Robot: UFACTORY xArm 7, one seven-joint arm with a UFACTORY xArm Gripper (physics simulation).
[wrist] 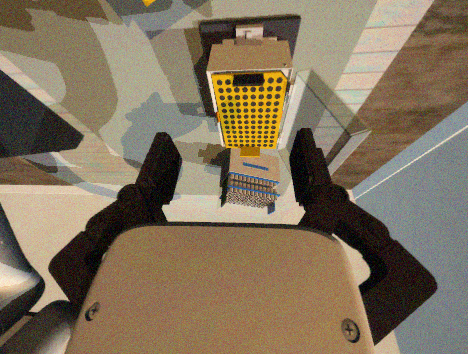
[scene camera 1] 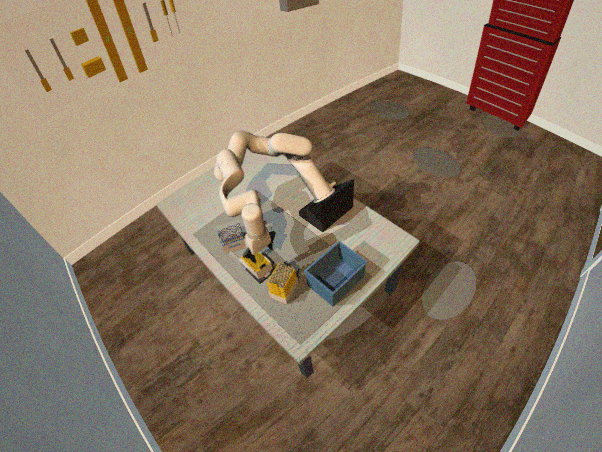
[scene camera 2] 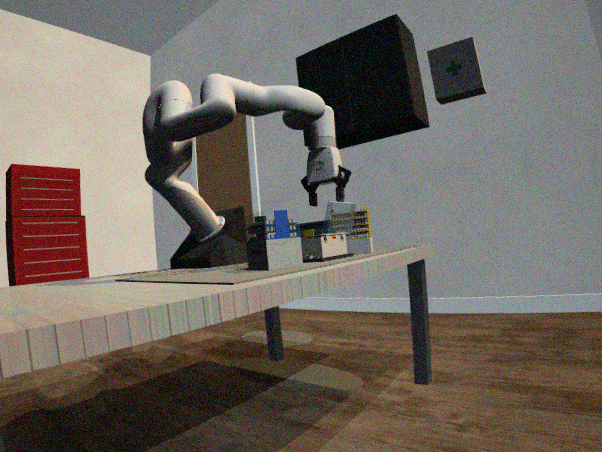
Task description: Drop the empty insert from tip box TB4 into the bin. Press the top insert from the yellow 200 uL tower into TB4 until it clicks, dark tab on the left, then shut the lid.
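Observation:
Tip box TB4 (scene camera 2: 326,247) (wrist: 250,57) stands on a dark base with its clear lid (scene camera 2: 341,205) (wrist: 322,107) open. A yellow insert (wrist: 250,112) with dark holes lies in the box opening; no tips show in it. Its dark tab (wrist: 249,79) is at the top end in the wrist view, its yellow tab (wrist: 250,151) at the bottom end. I cannot tell how fully it is seated. My gripper (scene camera 2: 327,201) (wrist: 232,144) is open and empty, above the box. The yellow tower (scene camera 1: 282,283) (scene camera 2: 368,225), with several tip layers, stands beside the box. The blue bin (scene camera 1: 333,292) is beyond the tower.
A tower with blue layers (scene camera 1: 231,235) (scene camera 2: 281,224) (wrist: 253,186) stands on the other side of the box. The arm's black mount (scene camera 1: 332,209) (scene camera 2: 210,252) stands on the table. A red cabinet (scene camera 1: 515,75) (scene camera 2: 47,250) stands away from the table.

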